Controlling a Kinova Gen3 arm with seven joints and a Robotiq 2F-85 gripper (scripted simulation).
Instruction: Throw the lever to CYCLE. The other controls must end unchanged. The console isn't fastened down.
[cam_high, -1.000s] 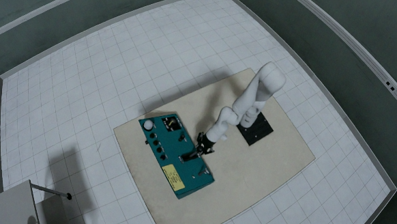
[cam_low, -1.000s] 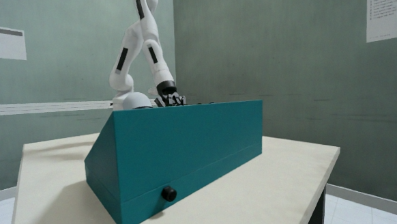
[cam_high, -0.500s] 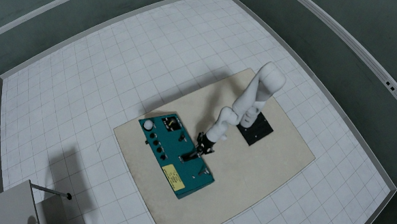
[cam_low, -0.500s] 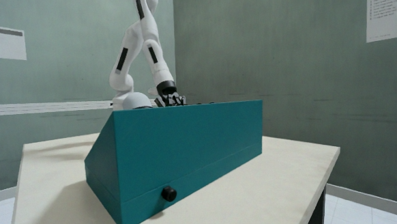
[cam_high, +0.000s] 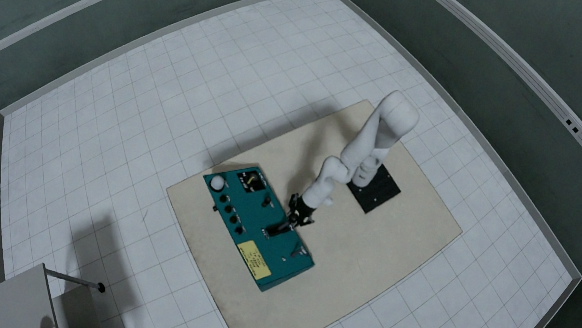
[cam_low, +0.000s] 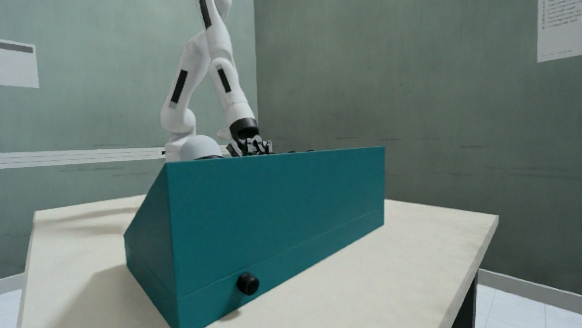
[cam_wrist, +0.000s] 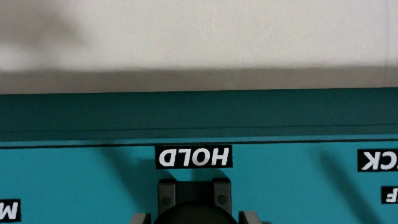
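The lever is 4 cm ahead of my hand and 2 cm below it. The rest, counted from my hand: check toggle (5 cm ahead, 12 cm to the left, 3 cm below); then mode knob (7 cm ahead, 12 cm to the right, 3 cm below); then dial (8 cm ahead, 23 cm to the right, 3 cm below).
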